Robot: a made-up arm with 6 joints. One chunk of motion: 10 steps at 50 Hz.
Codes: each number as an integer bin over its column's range. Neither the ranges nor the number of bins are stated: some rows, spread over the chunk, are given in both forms.
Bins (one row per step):
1: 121 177 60 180 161 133
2: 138 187 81 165 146 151
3: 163 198 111 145 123 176
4: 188 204 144 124 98 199
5: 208 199 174 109 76 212
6: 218 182 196 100 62 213
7: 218 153 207 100 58 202
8: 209 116 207 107 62 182
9: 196 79 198 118 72 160
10: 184 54 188 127 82 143
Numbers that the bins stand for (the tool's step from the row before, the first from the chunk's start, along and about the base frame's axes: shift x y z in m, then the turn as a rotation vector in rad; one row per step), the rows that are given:
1: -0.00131 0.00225 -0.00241 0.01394 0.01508 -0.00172
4: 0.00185 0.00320 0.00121 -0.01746 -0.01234 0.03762
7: 0.00326 0.00140 0.00393 -0.03092 -0.02975 0.03941
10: 0.00166 -0.00209 0.00311 -0.01578 -0.01931 0.00424
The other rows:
2: -0.00051 0.00260 -0.00151 0.00553 0.00855 0.00901
3: 0.00067 0.00299 -0.00021 -0.00569 -0.00146 0.02391
5: 0.00279 0.00302 0.00251 -0.02587 -0.02192 0.04537
6: 0.00326 0.00242 0.00345 -0.03092 -0.02801 0.04596
8: 0.00284 0.00009 0.00393 -0.02700 -0.02801 0.02749
9: 0.00222 -0.00121 0.00354 -0.02083 -0.02366 0.01437

